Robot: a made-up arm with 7 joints. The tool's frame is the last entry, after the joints.
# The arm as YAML. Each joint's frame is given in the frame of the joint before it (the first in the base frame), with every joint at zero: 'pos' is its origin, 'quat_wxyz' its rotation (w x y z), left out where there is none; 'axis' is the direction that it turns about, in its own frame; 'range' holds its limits. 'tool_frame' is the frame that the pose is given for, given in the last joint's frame.
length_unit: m
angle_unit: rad
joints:
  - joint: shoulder
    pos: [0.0, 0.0, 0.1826]
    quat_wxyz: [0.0, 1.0, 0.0, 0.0]
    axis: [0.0, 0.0, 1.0]
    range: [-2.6, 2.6]
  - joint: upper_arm
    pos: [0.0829, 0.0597, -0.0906]
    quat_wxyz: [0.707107, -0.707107, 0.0, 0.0]
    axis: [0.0, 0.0, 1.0]
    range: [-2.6, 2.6]
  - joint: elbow
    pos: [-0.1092, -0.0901, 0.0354]
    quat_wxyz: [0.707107, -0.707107, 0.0, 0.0]
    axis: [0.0, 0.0, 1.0]
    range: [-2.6, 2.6]
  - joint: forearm
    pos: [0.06, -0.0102, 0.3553]
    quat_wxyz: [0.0, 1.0, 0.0, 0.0]
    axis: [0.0, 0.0, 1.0]
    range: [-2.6, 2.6]
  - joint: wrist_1
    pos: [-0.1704, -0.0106, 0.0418]
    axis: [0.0, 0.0, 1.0]
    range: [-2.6, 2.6]
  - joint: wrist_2
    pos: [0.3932, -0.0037, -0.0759]
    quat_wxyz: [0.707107, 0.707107, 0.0, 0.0]
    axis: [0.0, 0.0, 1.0]
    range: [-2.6, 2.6]
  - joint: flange
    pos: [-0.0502, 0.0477, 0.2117]
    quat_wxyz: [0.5, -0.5, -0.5, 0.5]
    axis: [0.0, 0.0, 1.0]
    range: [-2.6, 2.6]
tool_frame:
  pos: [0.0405, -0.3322, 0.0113]
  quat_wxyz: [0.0, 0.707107, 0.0, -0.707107]
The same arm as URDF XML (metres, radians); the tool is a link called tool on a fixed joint. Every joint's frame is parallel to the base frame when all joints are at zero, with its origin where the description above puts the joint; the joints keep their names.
<robot name="arm">
<joint name="shoulder" type="revolute"><parent link="base_link"/><child link="link1"/><origin xyz="0 0 0.1826" rpy="0 0 0"/><axis xyz="0 0 -1"/><limit lower="-2.6" upper="2.6"/></joint>
<joint name="upper_arm" type="revolute"><parent link="link1"/><child link="link2"/><origin xyz="0.0829 -0.0597 0.0906" rpy="0 0 0"/><axis xyz="0 -1 0"/><limit lower="-2.6" upper="2.6"/></joint>
<joint name="elbow" type="revolute"><parent link="link2"/><child link="link3"/><origin xyz="-0.1092 -0.0354 -0.0901" rpy="0 0 0"/><axis xyz="0 0 1"/><limit lower="-2.6" upper="2.6"/></joint>
<joint name="forearm" type="revolute"><parent link="link3"/><child link="link4"/><origin xyz="0.06 -0.0102 0.3553" rpy="0 0 0"/><axis xyz="0 0 -1"/><limit lower="-2.6" upper="2.6"/></joint>
<joint name="wrist_1" type="revolute"><parent link="link4"/><child link="link5"/><origin xyz="-0.1704 0.0106 -0.0418" rpy="0 0 0"/><axis xyz="0 0 -1"/><limit lower="-2.6" upper="2.6"/></joint>
<joint name="wrist_2" type="revolute"><parent link="link5"/><child link="link6"/><origin xyz="0.3932 0.0037 0.0759" rpy="0 0 0"/><axis xyz="0 1 0"/><limit lower="-2.6" upper="2.6"/></joint>
<joint name="flange" type="revolute"><parent link="link6"/><child link="link7"/><origin xyz="-0.0502 0.2117 -0.0477" rpy="0 0 0"/><axis xyz="-1 0 0"/><limit lower="-2.6" upper="2.6"/></joint>
<joint name="tool_joint" type="fixed"><parent link="link7"/><child link="tool"/><origin xyz="-0.0113 0.3322 -0.0405" rpy="0 0 0"/></joint>
<link name="base_link"/>
<link name="link1"/>
<link name="link2"/>
<link name="link3"/>
<link name="link4"/>
<link name="link5"/>
<link name="link6"/>
<link name="link7"/>
<link name="tool"/>
</robot>

